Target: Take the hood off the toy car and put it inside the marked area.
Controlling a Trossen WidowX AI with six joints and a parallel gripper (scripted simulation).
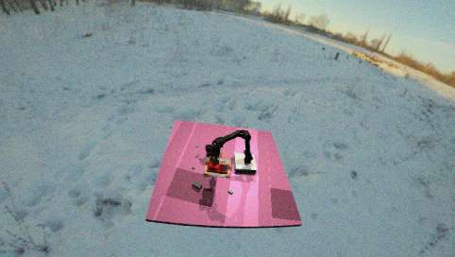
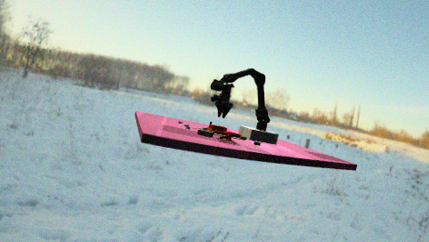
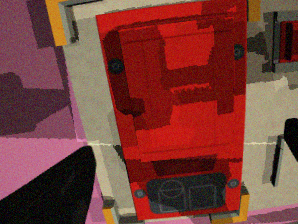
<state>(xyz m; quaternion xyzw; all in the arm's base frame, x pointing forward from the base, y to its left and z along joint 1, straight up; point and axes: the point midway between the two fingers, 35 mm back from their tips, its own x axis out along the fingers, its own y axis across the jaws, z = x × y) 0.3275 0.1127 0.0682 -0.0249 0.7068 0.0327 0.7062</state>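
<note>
The red hood is 60 mm below my gripper tip. The rest, counted from my gripper tip: grey wheel 190 mm behind, 230 mm to the left, 100 mm below.
</note>
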